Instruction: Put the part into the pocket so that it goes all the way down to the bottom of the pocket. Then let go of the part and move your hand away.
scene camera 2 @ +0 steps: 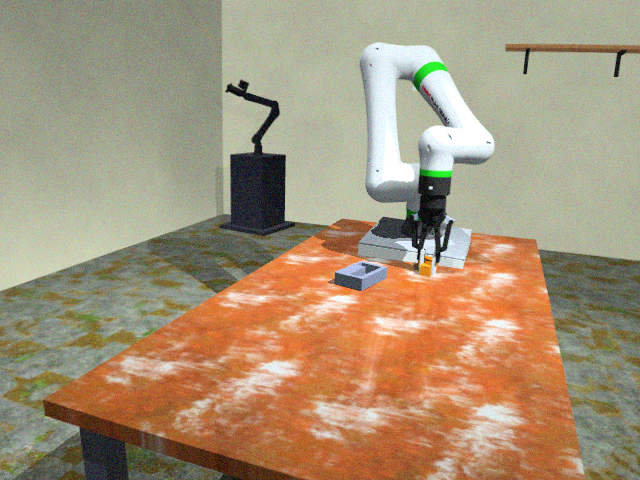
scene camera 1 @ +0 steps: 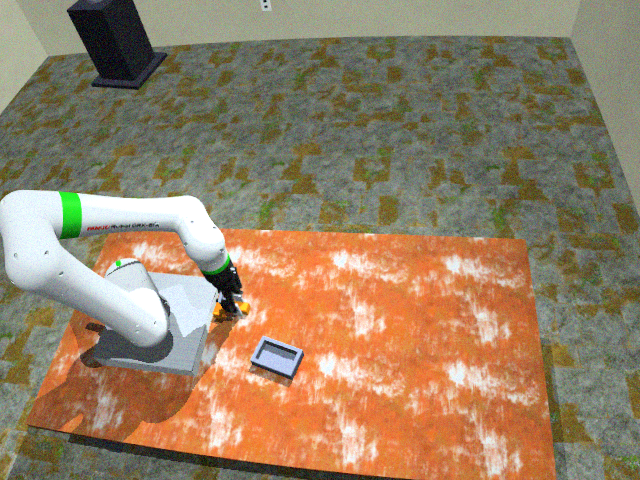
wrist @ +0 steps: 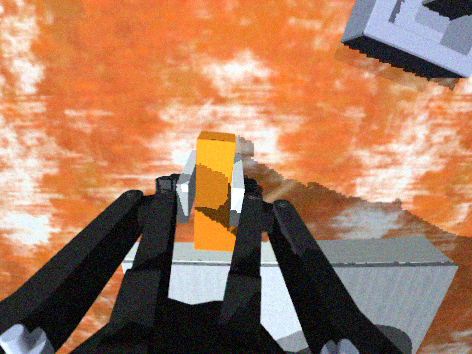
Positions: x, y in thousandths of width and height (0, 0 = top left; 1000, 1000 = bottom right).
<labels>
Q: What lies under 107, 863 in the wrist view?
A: My gripper.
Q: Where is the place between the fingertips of my gripper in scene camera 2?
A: At 668, 568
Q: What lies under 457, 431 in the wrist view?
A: An orange part.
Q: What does my gripper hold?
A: An orange part.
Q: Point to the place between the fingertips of my gripper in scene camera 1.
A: At 376, 645
</labels>
